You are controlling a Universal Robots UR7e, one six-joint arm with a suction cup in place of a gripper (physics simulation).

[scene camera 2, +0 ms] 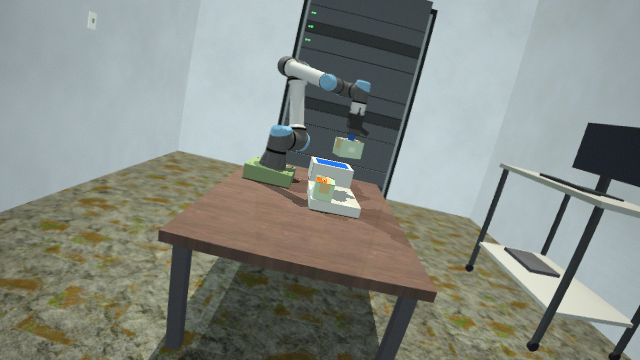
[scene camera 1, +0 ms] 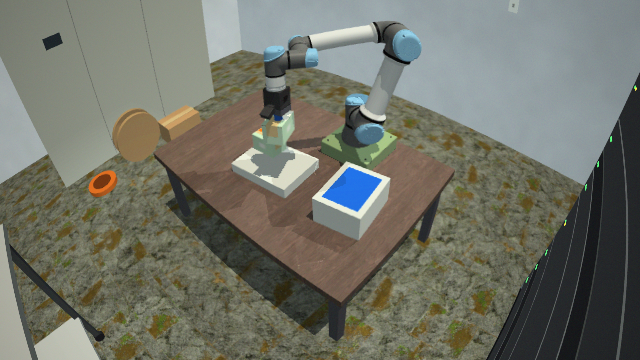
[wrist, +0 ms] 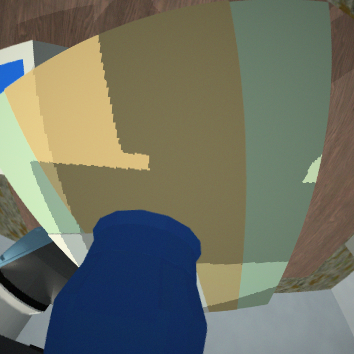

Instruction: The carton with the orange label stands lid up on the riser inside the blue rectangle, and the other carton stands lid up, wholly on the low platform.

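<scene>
My suction cup point(scene camera 1: 278, 118) point(scene camera 2: 351, 136) point(wrist: 147, 225) is on and holds the plain carton point(scene camera 1: 288, 128) point(scene camera 2: 348, 149) point(wrist: 175, 125), pale green with a tan strip, by its top. It hangs about upright in the air over the low white platform point(scene camera 1: 302, 166) point(scene camera 2: 340, 208). The carton with the orange label point(scene camera 1: 261, 143) point(scene camera 2: 324, 191) stands on the platform, label up, at the side away from the riser. In scene view 1 the held carton partly hides it. The white riser point(scene camera 1: 336, 220) point(scene camera 2: 345, 177) bears the blue rectangle point(scene camera 1: 354, 189) point(scene camera 2: 332, 164), with no carton on it.
The arm's green base point(scene camera 1: 367, 156) point(scene camera 2: 267, 175) stands on the brown table point(scene camera 1: 240, 200) point(scene camera 2: 280, 240), beside the platform and riser. A server rack point(scene camera 2: 365, 55) rises behind the table in scene view 2. A cart point(scene camera 2: 555, 305) with a monitor stands at the right.
</scene>
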